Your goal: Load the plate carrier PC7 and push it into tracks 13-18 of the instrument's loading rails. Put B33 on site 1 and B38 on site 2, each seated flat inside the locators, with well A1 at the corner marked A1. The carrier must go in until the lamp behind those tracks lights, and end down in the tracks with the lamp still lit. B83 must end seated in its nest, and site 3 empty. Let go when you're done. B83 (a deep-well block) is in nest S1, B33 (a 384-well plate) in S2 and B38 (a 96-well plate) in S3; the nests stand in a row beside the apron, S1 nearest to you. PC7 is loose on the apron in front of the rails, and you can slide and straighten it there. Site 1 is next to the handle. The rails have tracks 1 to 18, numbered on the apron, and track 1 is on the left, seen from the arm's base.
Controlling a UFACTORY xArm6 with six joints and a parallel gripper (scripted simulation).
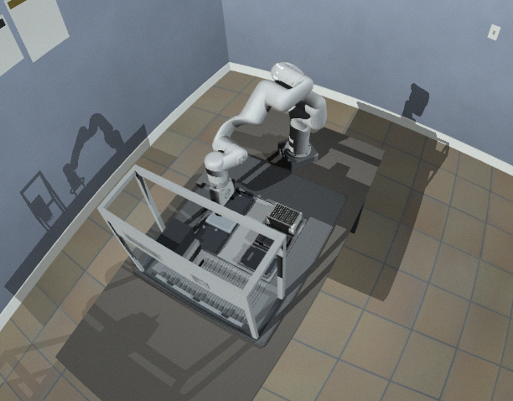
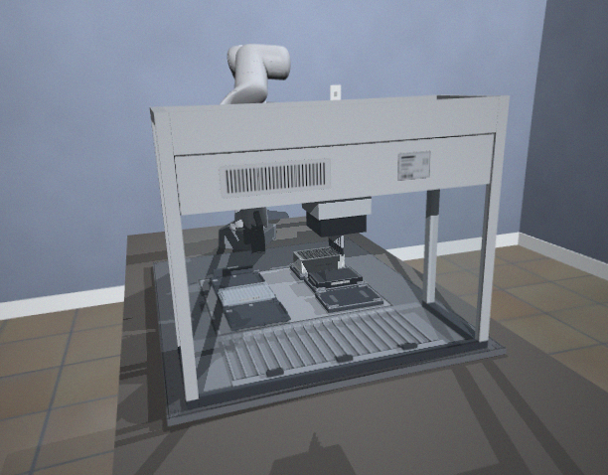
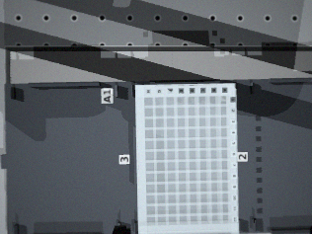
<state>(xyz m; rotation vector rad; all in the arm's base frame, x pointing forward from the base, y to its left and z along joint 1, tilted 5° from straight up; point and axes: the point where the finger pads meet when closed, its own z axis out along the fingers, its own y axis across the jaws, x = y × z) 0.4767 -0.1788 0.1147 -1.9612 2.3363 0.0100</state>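
The dark 384-well plate B33 lies 210 mm to the left of my hand, 120 mm below it and 20 mm ahead of it. The rest, counted from my hand: frame post (350 mm ahead, 260 mm to the right, 110 mm above); plate carrier PC7 (120 mm below, 30 mm to the right, 10 mm behind); nest S3 (190 mm to the left, 130 mm below, 130 mm ahead).
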